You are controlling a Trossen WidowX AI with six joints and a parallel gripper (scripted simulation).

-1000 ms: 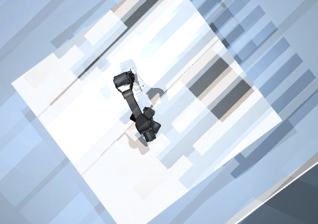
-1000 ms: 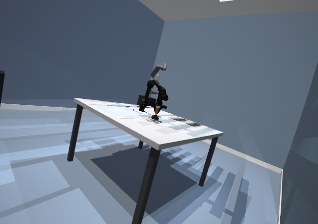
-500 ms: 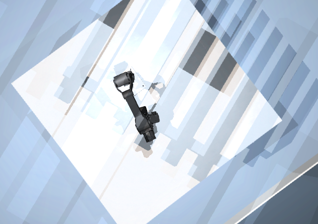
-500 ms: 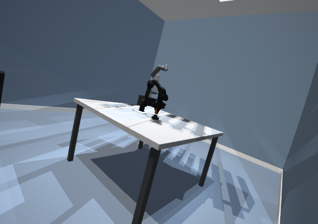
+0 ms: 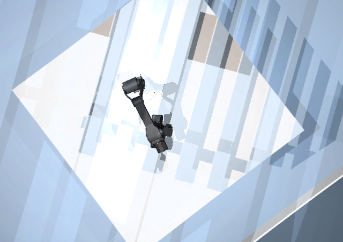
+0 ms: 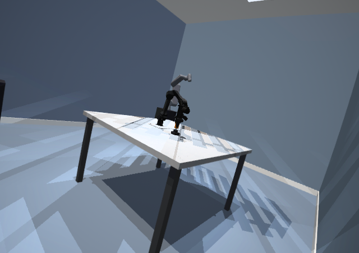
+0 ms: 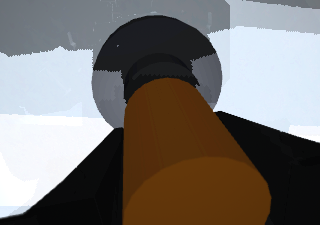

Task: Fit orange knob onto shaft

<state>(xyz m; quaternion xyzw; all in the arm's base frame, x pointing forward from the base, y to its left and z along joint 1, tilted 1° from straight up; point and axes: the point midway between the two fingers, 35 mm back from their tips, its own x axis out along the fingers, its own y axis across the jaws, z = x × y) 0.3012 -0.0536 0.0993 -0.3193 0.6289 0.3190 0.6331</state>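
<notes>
Now: the orange knob 30 mm above my gripper tip. Round my gripper tip: dark round pedestal: 40 mm below.
</notes>
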